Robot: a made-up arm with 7 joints.
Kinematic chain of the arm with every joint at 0, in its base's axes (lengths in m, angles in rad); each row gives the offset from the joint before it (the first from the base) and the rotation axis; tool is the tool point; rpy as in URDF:
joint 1: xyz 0 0 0 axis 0.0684 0.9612 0.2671
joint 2: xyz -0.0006 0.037 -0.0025 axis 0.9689 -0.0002 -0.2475
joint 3: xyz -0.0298 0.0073 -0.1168 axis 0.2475 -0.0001 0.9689
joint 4: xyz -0.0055 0 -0.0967 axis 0.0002 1 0
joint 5: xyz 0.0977 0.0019 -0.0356 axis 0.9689 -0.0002 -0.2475
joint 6: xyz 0.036 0 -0.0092 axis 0.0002 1 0
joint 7: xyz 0.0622 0 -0.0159 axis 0.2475 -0.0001 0.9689
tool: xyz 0 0 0 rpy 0 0.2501 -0.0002
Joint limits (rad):
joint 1: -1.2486..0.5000
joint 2: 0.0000..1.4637
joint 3: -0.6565..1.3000
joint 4: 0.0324..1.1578
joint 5: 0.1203..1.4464
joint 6: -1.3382..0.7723
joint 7: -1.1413..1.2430
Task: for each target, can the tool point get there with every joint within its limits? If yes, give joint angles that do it. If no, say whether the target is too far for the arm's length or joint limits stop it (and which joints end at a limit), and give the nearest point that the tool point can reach.
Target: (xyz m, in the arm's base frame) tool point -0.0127 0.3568 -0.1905
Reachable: yes | joints 0.3652 1.0908 0.4144 0.9485 1.3002 -1.1516 0.4149
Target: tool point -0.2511 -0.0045 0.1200
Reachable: no: joint limits stop it (at a limit: joint 1, joint 2, joint 3, joint 4, joint 5, joint 6) | nearest point -0.0269 0.2261 0.1564 | short by 0.324 m
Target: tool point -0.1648 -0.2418 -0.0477
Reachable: no: joint limits stop it (at a limit: joint 1, joint 2, joint 3, joint 4, joint 6) | nearest point -0.0565 -0.1008 -0.2369 | short by 0.260 m
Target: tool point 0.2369 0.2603 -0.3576
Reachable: no: too far | nearest point 0.2089 0.2329 -0.3140 | short by 0.059 m
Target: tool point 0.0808 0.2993 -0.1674
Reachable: yes | joints 0.2306 0.7367 0.6852 0.3893 0.4757 -0.9453 -0.9105
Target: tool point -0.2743 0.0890 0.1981
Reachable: no: joint limits stop it (at a limit: joint 1, joint 2, joint 3, joint 4, joint 5) | nearest point -0.0347 0.2368 0.1697 | short by 0.283 m
